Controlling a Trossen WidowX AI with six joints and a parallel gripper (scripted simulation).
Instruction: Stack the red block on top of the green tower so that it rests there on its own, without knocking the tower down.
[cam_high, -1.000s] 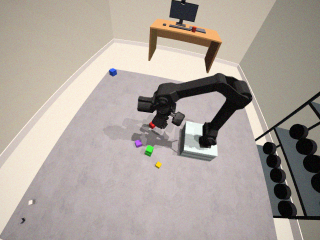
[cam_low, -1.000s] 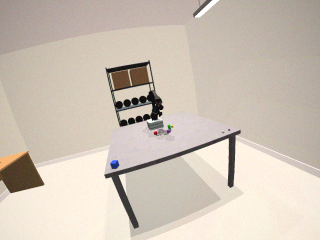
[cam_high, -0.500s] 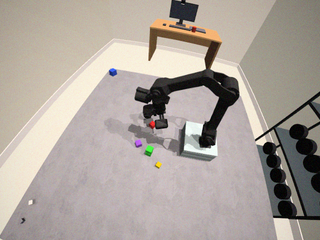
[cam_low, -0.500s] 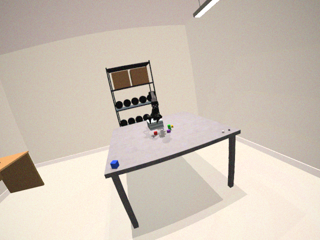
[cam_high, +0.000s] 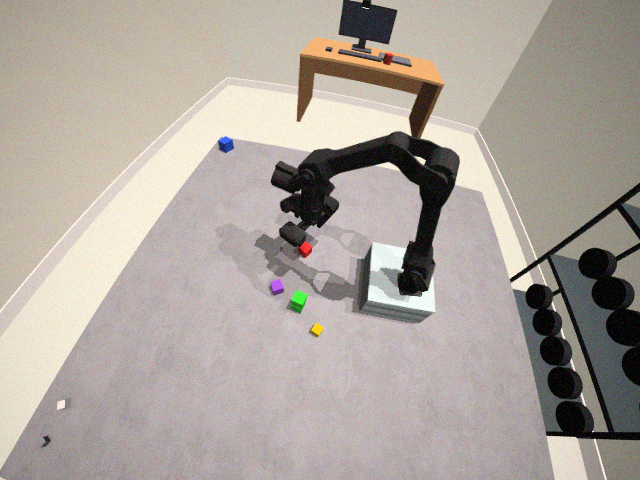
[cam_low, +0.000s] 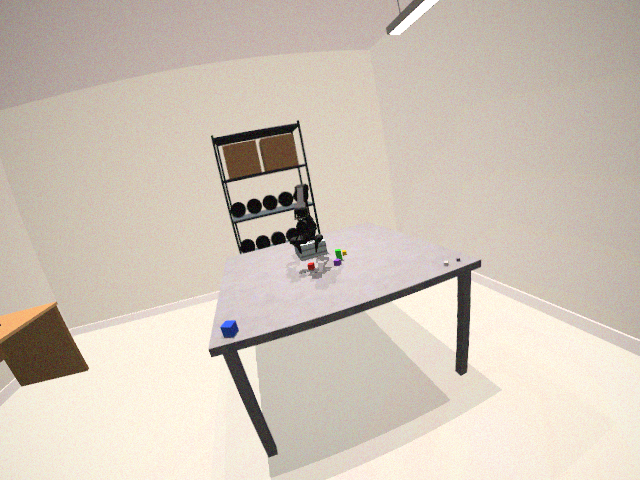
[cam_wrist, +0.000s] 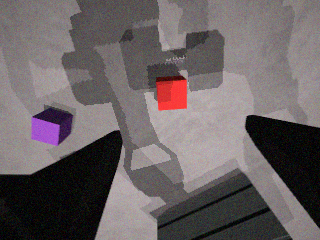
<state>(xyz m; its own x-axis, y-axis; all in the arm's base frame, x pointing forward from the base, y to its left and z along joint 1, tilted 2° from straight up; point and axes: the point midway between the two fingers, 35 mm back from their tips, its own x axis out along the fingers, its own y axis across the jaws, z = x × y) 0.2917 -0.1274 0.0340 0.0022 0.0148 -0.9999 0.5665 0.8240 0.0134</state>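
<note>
The red block is 10 mm ahead of my gripper tip and 80 mm below it. The rest, counted from my gripper tip: purple block (70 mm ahead, 140 mm to the left, 80 mm below); then yellow block (50 mm behind, 250 mm to the left, 80 mm below); then blue block (420 mm ahead, 510 mm to the right, 70 mm below).
</note>
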